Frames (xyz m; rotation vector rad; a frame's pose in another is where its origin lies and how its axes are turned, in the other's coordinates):
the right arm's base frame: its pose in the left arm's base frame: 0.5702 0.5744 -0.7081 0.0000 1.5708 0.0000
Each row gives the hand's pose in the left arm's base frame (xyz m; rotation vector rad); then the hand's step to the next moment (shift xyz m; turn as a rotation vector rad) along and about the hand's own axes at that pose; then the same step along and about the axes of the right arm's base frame.
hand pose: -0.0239 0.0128 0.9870 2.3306 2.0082 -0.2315
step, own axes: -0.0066 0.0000 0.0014 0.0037 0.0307 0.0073
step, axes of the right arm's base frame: 0.0004 -0.0067 -0.0010 0.0094 -0.0021 0.0303
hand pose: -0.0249 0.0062 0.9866 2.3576 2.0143 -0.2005
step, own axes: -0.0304 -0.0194 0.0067 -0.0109 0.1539 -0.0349
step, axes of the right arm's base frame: 0.0019 -0.0275 -0.0242 -0.0270 -0.0314 0.1527
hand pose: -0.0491 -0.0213 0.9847 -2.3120 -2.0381 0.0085
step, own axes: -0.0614 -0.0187 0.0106 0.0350 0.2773 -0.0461
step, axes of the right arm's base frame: 0.0118 -0.0581 -0.0267 -0.0339 -0.0017 0.2812
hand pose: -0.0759 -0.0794 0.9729 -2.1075 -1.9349 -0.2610
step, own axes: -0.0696 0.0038 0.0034 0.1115 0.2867 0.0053
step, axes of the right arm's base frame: 0.0251 -0.0651 -0.0028 -0.0081 0.0862 0.2952
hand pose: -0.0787 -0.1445 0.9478 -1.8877 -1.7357 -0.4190
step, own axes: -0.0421 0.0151 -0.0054 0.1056 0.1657 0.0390
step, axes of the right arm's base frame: 0.0220 -0.0379 0.0103 0.0012 0.1041 0.1711
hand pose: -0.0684 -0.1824 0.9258 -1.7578 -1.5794 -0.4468
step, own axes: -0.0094 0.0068 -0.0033 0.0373 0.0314 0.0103
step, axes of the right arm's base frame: 0.0060 -0.0089 0.0054 -0.0095 0.0341 0.0351
